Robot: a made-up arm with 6 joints.
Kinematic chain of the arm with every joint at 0, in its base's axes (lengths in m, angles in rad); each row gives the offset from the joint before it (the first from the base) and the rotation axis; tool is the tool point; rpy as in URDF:
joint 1: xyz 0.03 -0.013 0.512 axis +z
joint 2: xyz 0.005 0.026 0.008 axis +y
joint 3: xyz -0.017 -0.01 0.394 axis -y
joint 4: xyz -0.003 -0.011 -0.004 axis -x
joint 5: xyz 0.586 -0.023 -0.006 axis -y
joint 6: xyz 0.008 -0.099 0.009 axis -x
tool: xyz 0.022 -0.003 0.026 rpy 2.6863 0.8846 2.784
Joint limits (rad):
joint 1: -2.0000..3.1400
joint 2: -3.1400..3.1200
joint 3: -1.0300..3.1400
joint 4: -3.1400..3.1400
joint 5: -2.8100..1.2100
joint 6: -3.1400..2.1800
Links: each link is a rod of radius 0.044 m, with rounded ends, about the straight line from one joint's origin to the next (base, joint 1, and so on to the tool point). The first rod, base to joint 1, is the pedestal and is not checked.
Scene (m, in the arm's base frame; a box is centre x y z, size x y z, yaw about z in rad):
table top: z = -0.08
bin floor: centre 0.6 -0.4 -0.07 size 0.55 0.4 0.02 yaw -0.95
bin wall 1: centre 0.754 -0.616 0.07 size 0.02 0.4 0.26 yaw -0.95
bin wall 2: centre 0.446 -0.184 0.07 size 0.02 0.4 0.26 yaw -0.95
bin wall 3: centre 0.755 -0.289 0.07 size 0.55 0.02 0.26 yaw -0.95
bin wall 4: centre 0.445 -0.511 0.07 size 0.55 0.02 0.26 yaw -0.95
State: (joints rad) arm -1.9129 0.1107 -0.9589 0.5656 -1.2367 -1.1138
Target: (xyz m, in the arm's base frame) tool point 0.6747 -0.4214 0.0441
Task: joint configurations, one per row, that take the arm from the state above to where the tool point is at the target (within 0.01 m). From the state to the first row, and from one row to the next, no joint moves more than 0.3 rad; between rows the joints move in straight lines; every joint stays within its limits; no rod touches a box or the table.
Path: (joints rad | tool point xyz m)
1: -1.6180 0.2762 -0.7682 0.6449 -1.2026 -1.0880 | -0.1199 -0.4632 0.4067
2: -1.3230 0.4417 -0.5776 0.7242 -1.1684 -1.0622 | 0.0447 -0.5676 0.4003
3: -1.0281 0.6072 -0.3869 0.8035 -1.1343 -1.0363 | 0.2527 -0.6034 0.3847
4: -0.7331 0.7727 -0.1962 0.8828 -1.1001 -1.0105 | 0.4743 -0.5553 0.3603
5: -0.4382 0.9382 -0.0055 0.9621 -1.0660 -0.9847 | 0.6747 -0.4214 0.3282
6: -0.4449 1.2289 0.1896 0.9984 -1.0408 -0.9642 | 0.6901 -0.4289 0.1906
7: -0.4515 1.5196 0.3848 1.0346 -1.0157 -0.9437 | 0.6747 -0.4214 0.0441

